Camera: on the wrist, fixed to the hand. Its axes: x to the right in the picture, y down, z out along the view.
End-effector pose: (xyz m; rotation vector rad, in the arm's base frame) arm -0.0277 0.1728 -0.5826 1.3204 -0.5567 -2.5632
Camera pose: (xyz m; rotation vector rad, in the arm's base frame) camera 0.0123 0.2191 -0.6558 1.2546 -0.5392 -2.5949
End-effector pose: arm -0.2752 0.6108 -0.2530 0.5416 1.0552 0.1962
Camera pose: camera -0.3275 0.5750 -0.3242 0.5275 1.0060 0.1974
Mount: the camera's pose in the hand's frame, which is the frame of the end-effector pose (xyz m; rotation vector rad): 0.0148 -0.0723 -0.0604 -0.0207 -0.0464 0.0044
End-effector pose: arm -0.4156 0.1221 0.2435 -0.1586 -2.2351 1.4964
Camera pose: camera -0.3928 0.1490 0.3321 -0.1366 -2.2887 1.4941
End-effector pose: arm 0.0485 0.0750 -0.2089 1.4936 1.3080 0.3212
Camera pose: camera -0.0313 0.1062 -0.2508 1.4784 1.2613 0.3004
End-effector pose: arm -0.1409 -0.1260 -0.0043 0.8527 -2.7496 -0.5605
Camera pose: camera -0.0984 -0.2073 0.0217 0.8391 -2.7814 -0.6144
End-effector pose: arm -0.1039 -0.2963 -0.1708 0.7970 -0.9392 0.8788
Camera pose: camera -0.0150 -0.2704 -0.1935 0.8007 -0.9897 0.8562
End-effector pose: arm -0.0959 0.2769 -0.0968 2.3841 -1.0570 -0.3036
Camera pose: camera -0.0168 0.3287 -0.0844 2.3665 -1.0747 -0.3682
